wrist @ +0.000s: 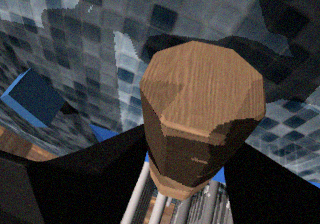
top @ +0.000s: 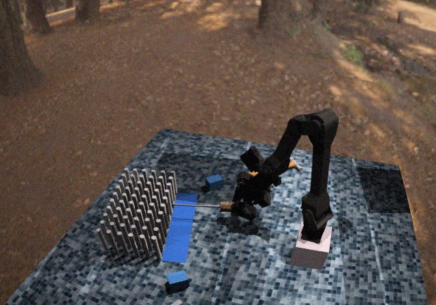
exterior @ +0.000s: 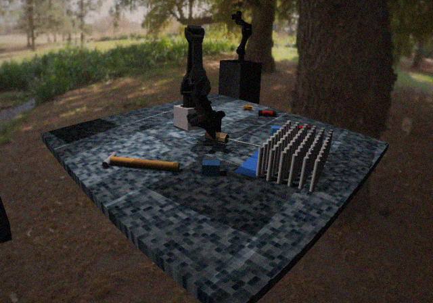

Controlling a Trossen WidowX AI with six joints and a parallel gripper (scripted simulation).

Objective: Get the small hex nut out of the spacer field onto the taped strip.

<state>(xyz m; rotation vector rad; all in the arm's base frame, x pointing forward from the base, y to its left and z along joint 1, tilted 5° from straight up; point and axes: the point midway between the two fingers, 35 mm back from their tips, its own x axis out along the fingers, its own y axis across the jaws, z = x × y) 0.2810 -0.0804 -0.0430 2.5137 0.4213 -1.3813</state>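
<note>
Right now my gripper tip is 15 cm short of the blue taped strip, 11 cm to the right of it and 5 cm above it. Also, from my gripper tip: yellow item 54 cm to the left, 37 cm behind, 4 cm below; then hex nut 33 cm ahead, 13 cm to the left, 5 cm below; then hook tool 10 cm ahead, 4 cm to the left.
</note>
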